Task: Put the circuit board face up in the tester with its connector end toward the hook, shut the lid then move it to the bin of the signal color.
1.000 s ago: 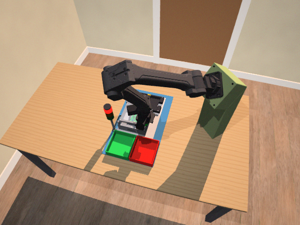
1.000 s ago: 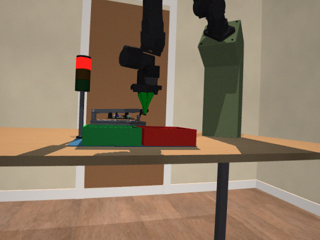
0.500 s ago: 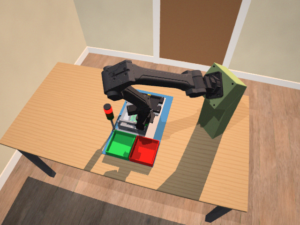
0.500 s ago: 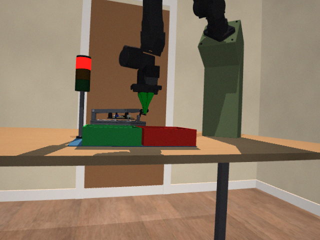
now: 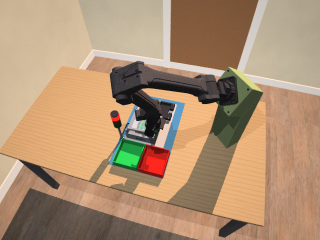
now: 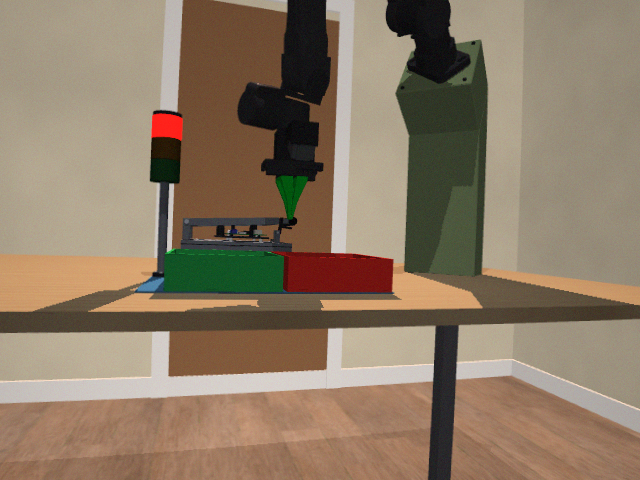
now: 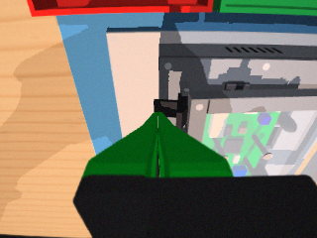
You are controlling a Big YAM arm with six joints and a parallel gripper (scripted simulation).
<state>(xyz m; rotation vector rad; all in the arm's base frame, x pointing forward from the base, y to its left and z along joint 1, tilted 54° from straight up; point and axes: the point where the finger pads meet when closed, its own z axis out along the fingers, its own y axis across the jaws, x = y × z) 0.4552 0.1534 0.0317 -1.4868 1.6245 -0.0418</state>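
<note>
The latch hook lies 1 cm ahead of my hand and 2 cm below it. Also, from my hand: tester plate 9 cm ahead, 4 cm to the right, 4 cm below; then green circuit board 8 cm ahead, 4 cm to the right, 4 cm below; then tester lid 9 cm ahead, 4 cm to the right, 2 cm below.
</note>
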